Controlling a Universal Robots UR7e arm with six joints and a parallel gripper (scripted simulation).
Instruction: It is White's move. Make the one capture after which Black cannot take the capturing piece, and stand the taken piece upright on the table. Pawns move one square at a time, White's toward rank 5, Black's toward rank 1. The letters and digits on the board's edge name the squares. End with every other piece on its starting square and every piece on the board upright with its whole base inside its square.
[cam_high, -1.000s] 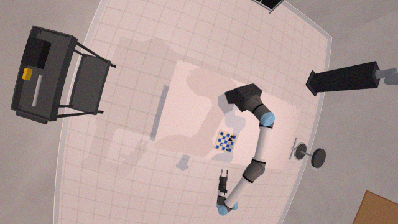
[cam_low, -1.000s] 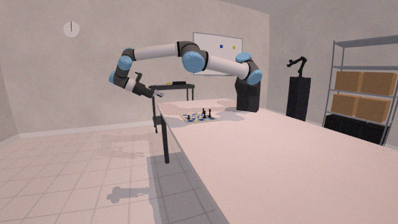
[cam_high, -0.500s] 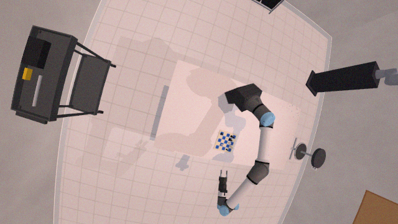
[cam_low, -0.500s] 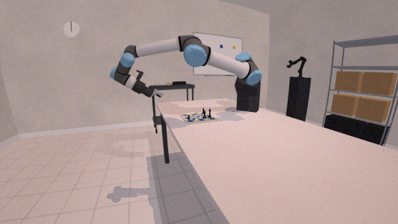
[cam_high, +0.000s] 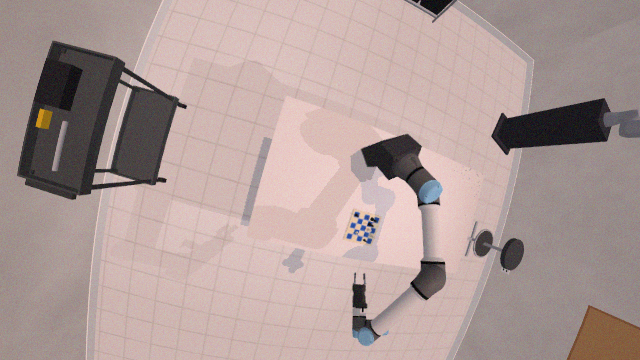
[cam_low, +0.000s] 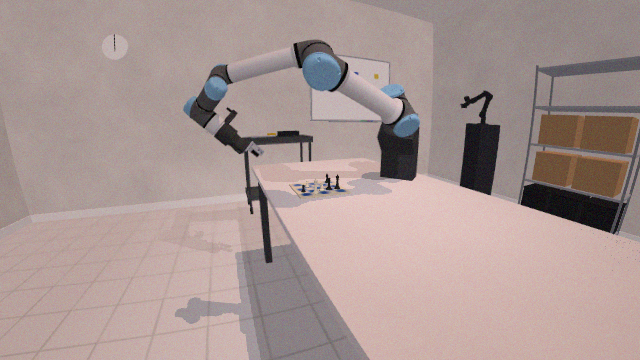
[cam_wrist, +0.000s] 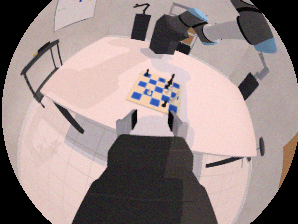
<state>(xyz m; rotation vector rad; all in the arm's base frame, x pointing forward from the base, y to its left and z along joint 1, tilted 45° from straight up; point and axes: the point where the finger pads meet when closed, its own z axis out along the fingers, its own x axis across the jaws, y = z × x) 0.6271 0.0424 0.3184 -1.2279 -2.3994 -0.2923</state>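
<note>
My gripper is now 18 cm past the black pawn, 16 cm above it and 1 cm to the left of it. From my hand the other things lie so: blue-and-cream chessboard 25 cm behind, 18 cm below, 7 cm to the right.
</note>
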